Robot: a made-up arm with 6 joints.
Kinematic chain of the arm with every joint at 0, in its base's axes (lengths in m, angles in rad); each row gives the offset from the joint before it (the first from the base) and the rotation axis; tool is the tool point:
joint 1: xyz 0 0 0.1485 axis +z
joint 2: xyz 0 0.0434 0 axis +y
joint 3: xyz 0 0 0.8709 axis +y
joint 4: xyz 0 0 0.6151 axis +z
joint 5: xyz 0 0 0 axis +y
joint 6: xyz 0 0 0.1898 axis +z
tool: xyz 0 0 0
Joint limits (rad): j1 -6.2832..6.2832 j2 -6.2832..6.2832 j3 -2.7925..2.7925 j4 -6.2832..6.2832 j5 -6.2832..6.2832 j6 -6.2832..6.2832
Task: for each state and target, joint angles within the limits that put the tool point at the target. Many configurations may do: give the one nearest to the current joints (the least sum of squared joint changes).
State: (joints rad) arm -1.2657 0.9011 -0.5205 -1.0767 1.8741 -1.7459
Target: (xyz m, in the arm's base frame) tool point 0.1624 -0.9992 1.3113
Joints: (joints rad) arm -1.3018 0.7927 -0.3329 -0.9844 1.3016 -1.7459
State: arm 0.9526 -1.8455 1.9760 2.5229 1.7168 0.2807
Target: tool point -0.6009 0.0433 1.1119
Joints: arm 0.2112 -1.1427 1.7095 2.4227 1.5313 0.2807
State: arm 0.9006 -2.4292 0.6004 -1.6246 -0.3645 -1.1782
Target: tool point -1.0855 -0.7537 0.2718
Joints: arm 0.7013 -2.0877 1.2852 -1.6941 -0.4454 -1.1782
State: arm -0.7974 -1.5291 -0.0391 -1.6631 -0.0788 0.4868
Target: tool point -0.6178 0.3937 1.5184
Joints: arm -0.5053 -0.8601 0.7714 -1.6653 -0.0108 0.4868
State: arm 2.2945 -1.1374 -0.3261 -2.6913 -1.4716 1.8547
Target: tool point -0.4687 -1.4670 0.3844
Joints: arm 1.3512 -1.3587 -0.3657 -2.5982 -1.2972 1.8547
